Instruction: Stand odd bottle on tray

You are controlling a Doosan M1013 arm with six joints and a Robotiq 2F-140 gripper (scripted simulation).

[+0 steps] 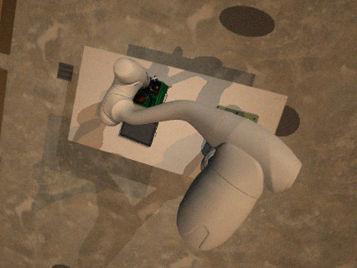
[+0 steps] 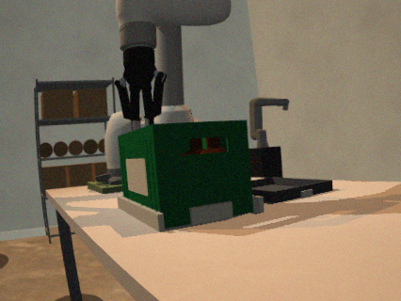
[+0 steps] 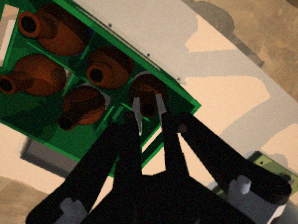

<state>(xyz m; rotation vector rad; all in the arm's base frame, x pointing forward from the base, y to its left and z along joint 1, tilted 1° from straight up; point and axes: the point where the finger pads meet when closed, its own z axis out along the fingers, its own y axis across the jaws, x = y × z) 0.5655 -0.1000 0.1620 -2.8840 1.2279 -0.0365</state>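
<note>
Now: hand 8 cm short of the brown bottle and 9 cm above it. Also, from my hand: green crate 9 cm ahead, 4 cm to the left, 9 cm below; then dark tray 7 cm ahead, 31 cm to the left, 16 cm below.
</note>
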